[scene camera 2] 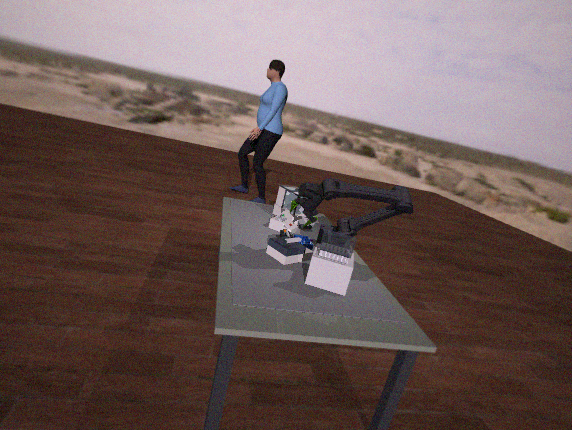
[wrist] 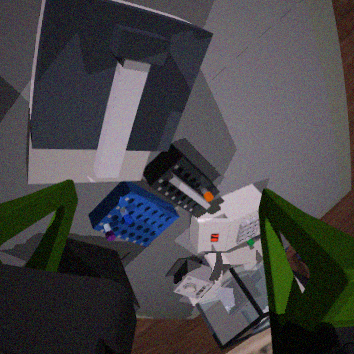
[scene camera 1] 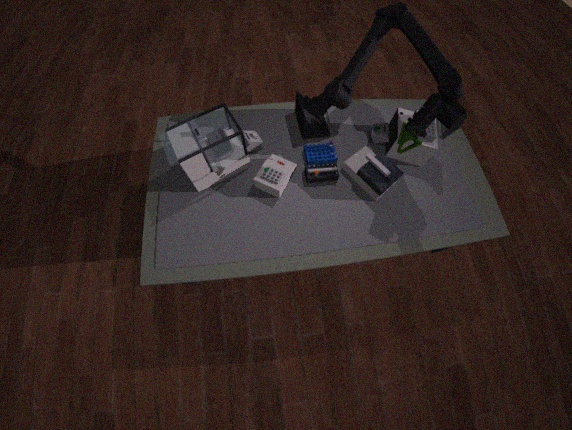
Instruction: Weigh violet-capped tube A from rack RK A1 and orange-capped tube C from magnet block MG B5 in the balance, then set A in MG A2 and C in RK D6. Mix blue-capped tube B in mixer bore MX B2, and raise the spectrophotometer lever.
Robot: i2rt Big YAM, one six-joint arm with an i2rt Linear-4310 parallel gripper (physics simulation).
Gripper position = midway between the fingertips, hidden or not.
Note:
My gripper [scene camera 1: 398, 148] is open and holds nothing. I also see a balance door [scene camera 1: 186, 138], a spectrophotometer [scene camera 2: 286, 250] and a grey mixer block [scene camera 2: 331, 266].
My gripper is seen too in the wrist view [wrist: 165, 194]. The grey mixer block is seen too in scene camera 1 [scene camera 1: 419, 155].

